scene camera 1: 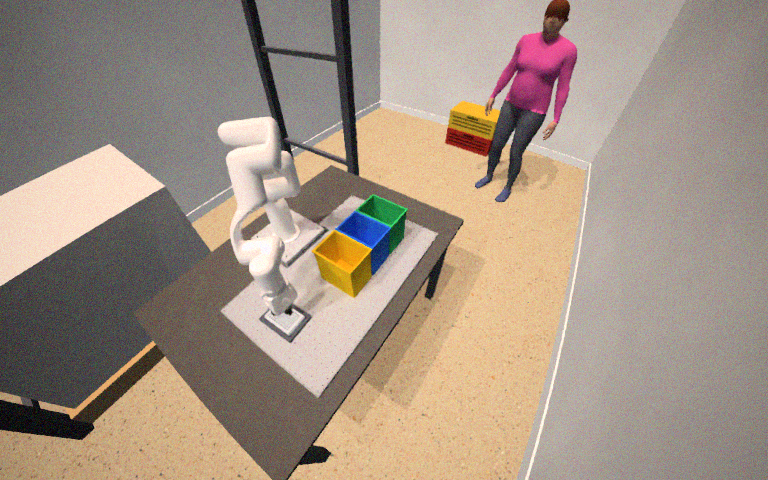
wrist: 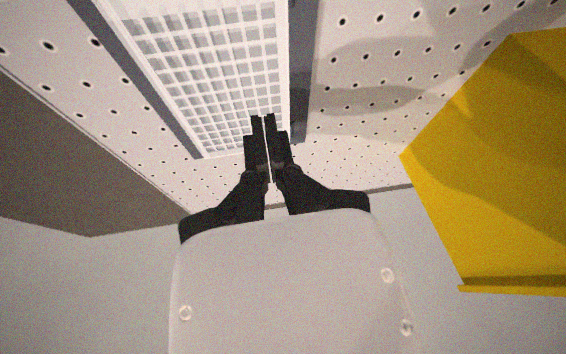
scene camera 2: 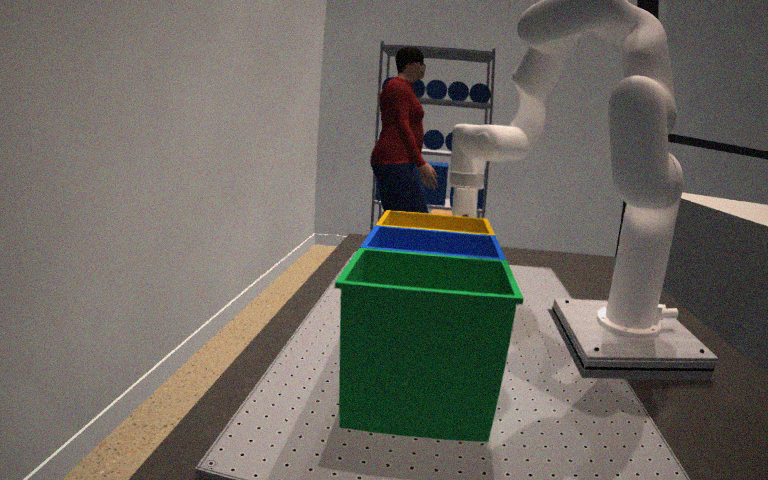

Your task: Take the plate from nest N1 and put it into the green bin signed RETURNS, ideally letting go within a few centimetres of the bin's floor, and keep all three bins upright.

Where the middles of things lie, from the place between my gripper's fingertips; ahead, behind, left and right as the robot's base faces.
I see the gridded plate (wrist: 213, 72) 10 mm behind my hand, 20 mm to the right of it and 20 mm below it. From my hand the other things lie so: blue bin (scene camera 2: 381, 237) 80 mm ahead, 390 mm to the left, 50 mm above; yellow bin (scene camera 1: 345, 263) 70 mm ahead, 250 mm to the left, 50 mm above; green bin (scene camera 2: 424, 338) 80 mm ahead, 520 mm to the left, 50 mm above.
